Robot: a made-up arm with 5 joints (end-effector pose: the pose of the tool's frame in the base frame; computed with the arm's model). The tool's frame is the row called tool.
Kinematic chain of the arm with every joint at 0, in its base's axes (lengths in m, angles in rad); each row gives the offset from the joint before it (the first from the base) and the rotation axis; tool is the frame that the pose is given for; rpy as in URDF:
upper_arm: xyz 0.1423 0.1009 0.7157 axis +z
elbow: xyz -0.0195 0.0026 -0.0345 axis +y
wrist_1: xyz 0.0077 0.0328 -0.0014 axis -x
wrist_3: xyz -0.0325 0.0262 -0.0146 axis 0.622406 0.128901 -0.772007
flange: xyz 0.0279 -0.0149 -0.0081 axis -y
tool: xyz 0.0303 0.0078 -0.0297 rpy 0 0 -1.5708
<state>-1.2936 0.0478 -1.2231 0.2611 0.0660</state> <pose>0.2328 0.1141 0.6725 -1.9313 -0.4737 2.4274</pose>
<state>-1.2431 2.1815 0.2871 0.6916 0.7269</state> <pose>0.1354 0.1711 0.6762 -1.1101 1.8482 -2.2482</pose>
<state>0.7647 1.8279 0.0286 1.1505 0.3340</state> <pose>0.0586 0.0617 0.6821 -1.7086 0.1119 -1.7529</pose>
Working (the frame after each row of the table, in the pose's form):
after upper_arm: 0.1423 0.1009 0.7157 0.0000 0.0000 0.7647
after elbow: 0.1264 0.0893 0.6812 -0.6945 1.7271 0.5355
after wrist_1: 0.1013 0.1107 0.6741 -0.7148 1.7224 0.5612
after wrist_3: 0.0787 0.1247 0.7094 -0.8914 1.3923 -0.7007
after flange: 0.0742 0.0924 0.7080 -0.9600 1.0945 -0.5234

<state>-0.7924 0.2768 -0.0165 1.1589 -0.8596</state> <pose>0.1652 0.1844 0.6179 -0.6979 -1.9894 2.2473</pose>
Working (the frame after each row of the table, in the pose's form):
after upper_arm: 0.1423 0.1009 0.7157 0.0000 0.0000 -0.7924
after elbow: 0.1305 0.1166 0.6812 0.1097 0.2621 -0.7872
after wrist_1: 0.1587 0.1346 0.6777 0.1252 0.2557 -0.7895
after wrist_3: 0.1529 0.1782 0.6730 0.7894 0.1486 -1.7462
after flange: 0.1398 0.1645 0.6464 1.4945 0.7183 -1.3013

